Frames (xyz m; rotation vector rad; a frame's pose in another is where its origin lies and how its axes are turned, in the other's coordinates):
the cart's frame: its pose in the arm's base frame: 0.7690 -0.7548 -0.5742 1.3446 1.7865 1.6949
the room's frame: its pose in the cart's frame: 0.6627 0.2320 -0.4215 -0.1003 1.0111 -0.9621
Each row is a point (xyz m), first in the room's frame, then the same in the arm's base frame.
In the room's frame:
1: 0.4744 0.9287 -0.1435
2: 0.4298 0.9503 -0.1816
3: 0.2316 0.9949 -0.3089
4: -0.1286 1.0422 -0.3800
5: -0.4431 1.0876 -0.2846
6: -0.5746 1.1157 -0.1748
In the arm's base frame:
1: -0.6250 -0.6091 0.6094
2: -0.5922 -0.6373 0.6545
3: -0.4265 -0.7280 0.8021
4: -0.1221 -0.7398 1.0125
5: 0.1301 -0.5949 1.1721
6: 0.2262 -0.4646 1.2347

